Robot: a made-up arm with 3 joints. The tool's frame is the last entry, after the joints.
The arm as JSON. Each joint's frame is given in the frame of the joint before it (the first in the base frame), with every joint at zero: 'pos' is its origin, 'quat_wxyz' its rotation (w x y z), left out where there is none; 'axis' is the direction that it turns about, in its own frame. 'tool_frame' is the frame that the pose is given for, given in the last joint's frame.
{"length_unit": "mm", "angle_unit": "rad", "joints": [
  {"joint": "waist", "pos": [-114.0, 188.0, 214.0], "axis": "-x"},
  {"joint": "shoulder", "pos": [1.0, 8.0, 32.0], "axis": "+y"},
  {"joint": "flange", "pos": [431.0, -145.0, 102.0], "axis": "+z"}
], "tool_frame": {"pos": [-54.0, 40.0, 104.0]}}
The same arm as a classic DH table. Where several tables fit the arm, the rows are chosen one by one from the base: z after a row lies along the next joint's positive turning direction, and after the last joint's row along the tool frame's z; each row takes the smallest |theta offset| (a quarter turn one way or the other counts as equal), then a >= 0, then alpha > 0; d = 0 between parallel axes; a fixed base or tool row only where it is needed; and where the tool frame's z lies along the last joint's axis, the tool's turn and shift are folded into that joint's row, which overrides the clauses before.
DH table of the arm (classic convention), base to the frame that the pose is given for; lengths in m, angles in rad. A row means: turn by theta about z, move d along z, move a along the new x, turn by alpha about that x. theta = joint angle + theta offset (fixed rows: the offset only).
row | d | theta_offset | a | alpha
base (fixed) | 0.2140 | 1.5708 | 0.1880 | -1.5708
waist | 0.1130 | -1.5708 | 0.0320 | -1.5708
shoulder | -0.1370 | 1.5708 | 0.4310 | 1.5708
flange | 0.0000 | -0.6375 | -0.0672 | 0.0000
tool (fixed) | 0.2060 | 0.6375 | 0.0000 | 0.0000

